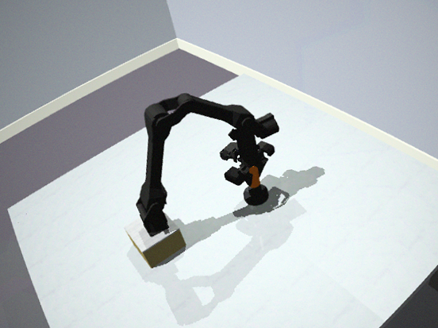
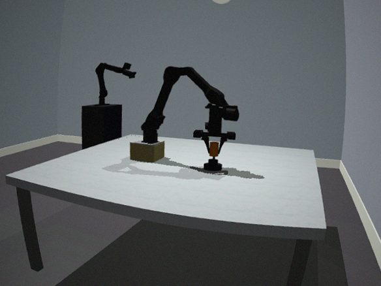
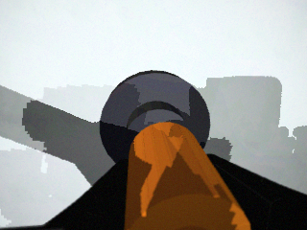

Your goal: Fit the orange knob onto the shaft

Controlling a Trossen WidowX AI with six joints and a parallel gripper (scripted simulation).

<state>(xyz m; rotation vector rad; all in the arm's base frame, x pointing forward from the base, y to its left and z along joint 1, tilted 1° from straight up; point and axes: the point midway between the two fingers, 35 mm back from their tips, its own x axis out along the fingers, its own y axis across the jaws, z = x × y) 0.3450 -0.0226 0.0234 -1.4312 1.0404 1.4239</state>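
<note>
The dark round pedestal is 4 cm below my gripper tip. From my gripper tip the other things lie so: orange knob: 2 cm above.
</note>
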